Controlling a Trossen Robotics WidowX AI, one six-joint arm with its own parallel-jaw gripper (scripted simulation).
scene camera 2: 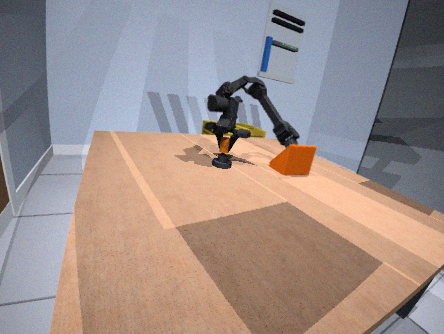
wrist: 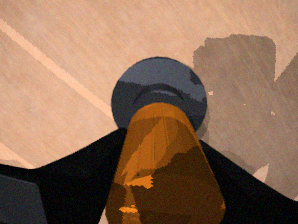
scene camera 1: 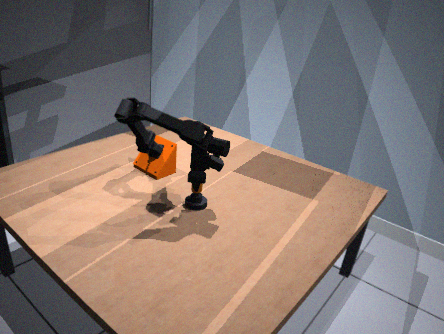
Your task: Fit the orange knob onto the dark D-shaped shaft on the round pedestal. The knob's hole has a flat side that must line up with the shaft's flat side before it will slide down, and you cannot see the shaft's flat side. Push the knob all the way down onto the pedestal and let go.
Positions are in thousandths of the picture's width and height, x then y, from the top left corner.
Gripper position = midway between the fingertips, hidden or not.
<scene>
My gripper shows in scene camera 2 (506,448), in the wrist view (535,627) and in scene camera 1 (443,564).
</scene>
